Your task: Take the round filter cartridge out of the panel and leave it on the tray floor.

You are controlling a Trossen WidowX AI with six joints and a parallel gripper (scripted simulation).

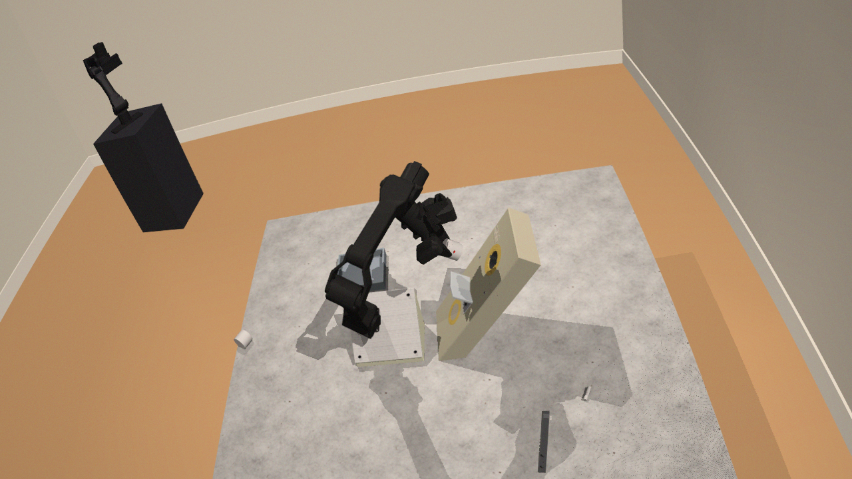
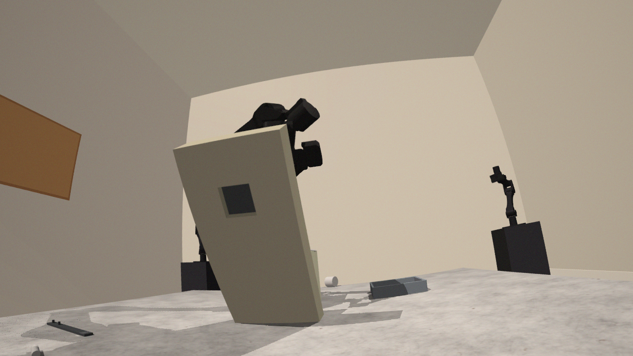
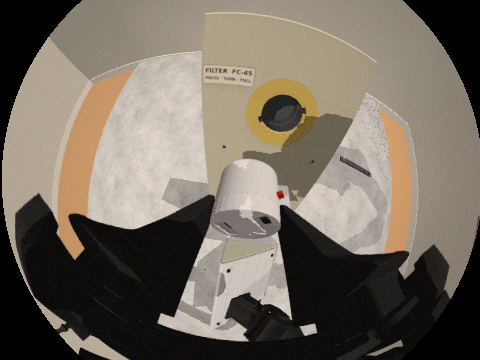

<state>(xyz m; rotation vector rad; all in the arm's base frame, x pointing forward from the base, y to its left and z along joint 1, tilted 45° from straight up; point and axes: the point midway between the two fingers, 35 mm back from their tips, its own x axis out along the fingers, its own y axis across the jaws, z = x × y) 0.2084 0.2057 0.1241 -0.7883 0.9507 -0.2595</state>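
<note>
Right now my gripper tip is 34 cm past the grey tray, 21 cm to the right of it and 28 cm above it. The rest, counted from my gripper tip: small peg (32 cm ahead, 26 cm to the right, 28 cm below); then beige service panel (7 cm ahead, 2 cm to the right, 11 cm below); then round filter cartridge (right at my gripper tip).
</note>
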